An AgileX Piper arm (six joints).
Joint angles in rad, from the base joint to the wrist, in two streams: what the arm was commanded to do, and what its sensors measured. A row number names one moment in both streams.
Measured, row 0:
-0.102, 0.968, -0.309, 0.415, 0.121, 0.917
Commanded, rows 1 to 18:
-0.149, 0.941, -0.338, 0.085, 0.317, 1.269
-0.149, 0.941, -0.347, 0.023, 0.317, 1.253
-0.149, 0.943, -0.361, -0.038, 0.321, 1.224
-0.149, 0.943, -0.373, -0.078, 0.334, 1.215
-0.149, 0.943, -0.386, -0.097, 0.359, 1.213
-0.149, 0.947, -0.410, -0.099, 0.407, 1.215
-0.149, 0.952, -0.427, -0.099, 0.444, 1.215
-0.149, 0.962, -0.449, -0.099, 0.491, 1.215
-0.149, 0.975, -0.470, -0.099, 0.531, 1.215
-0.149, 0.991, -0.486, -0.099, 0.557, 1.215
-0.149, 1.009, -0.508, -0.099, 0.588, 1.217
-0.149, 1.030, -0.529, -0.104, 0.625, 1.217
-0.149, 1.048, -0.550, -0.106, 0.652, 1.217
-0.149, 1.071, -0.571, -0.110, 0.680, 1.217
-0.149, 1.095, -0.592, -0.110, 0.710, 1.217
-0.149, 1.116, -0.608, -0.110, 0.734, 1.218
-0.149, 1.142, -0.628, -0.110, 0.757, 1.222
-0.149, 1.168, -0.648, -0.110, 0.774, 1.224
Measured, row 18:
-0.143, 1.085, -0.577, -0.091, 0.684, 1.219
